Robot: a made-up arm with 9 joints. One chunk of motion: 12 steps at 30 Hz.
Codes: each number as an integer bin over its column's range. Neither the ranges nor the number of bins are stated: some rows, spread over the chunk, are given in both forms.
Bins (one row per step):
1: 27 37 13 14 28 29 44 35 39
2: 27 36 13 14 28 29 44 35 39
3: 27 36 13 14 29 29 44 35 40
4: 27 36 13 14 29 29 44 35 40
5: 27 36 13 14 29 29 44 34 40
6: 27 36 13 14 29 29 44 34 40
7: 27 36 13 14 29 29 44 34 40
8: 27 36 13 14 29 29 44 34 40
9: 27 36 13 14 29 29 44 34 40
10: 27 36 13 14 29 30 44 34 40
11: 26 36 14 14 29 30 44 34 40
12: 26 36 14 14 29 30 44 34 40
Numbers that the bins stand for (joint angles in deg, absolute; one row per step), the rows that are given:
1: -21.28 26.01 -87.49 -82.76 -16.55 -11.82 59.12 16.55 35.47
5: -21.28 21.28 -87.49 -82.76 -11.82 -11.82 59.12 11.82 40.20
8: -21.28 21.28 -87.49 -82.76 -11.82 -11.82 59.12 11.82 40.20
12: -26.01 21.28 -82.76 -82.76 -11.82 -7.09 59.12 11.82 40.20
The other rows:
2: -21.28 21.28 -87.49 -82.76 -16.55 -11.82 59.12 16.55 35.47
3: -21.28 21.28 -87.49 -82.76 -11.82 -11.82 59.12 16.55 40.20
4: -21.28 21.28 -87.49 -82.76 -11.82 -11.82 59.12 16.55 40.20
6: -21.28 21.28 -87.49 -82.76 -11.82 -11.82 59.12 11.82 40.20
7: -21.28 21.28 -87.49 -82.76 -11.82 -11.82 59.12 11.82 40.20
9: -21.28 21.28 -87.49 -82.76 -11.82 -11.82 59.12 11.82 40.20
10: -21.28 21.28 -87.49 -82.76 -11.82 -7.09 59.12 11.82 40.20
11: -26.01 21.28 -82.76 -82.76 -11.82 -7.09 59.12 11.82 40.20

